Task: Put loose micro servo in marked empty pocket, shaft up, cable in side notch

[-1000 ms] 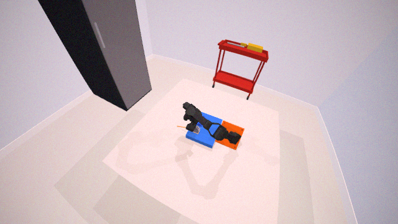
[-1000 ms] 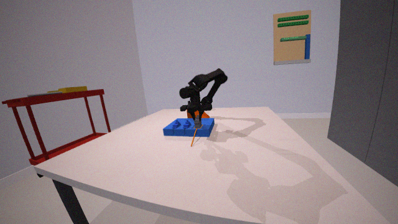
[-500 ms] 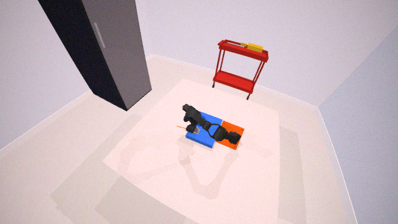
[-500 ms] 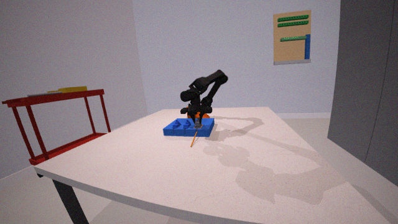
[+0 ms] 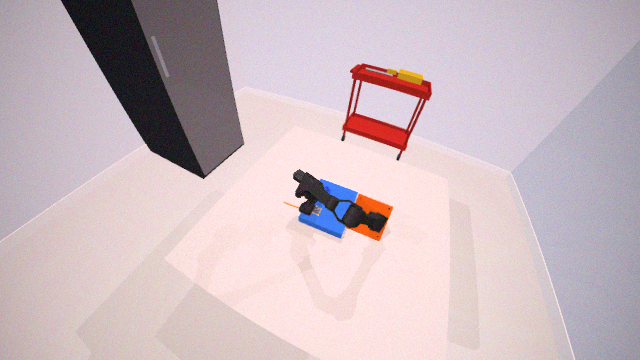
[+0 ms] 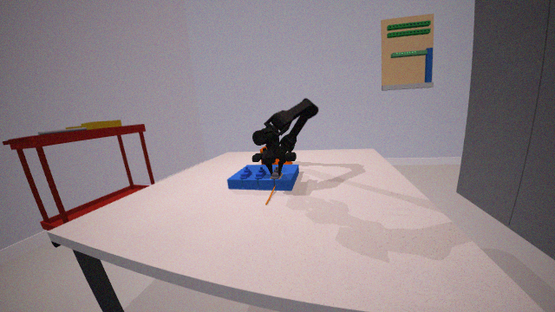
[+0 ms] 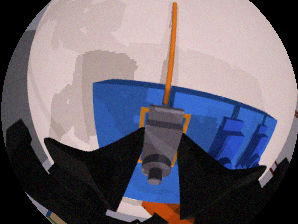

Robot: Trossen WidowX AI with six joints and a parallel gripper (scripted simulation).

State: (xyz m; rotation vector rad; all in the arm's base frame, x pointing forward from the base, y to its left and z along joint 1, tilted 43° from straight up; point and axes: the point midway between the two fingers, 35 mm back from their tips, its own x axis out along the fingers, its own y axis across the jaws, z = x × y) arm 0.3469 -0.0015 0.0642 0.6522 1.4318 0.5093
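Right now the blue robot deck is 13 cm behind my gripper tip, 7 cm to the right of it and 3 cm below it.
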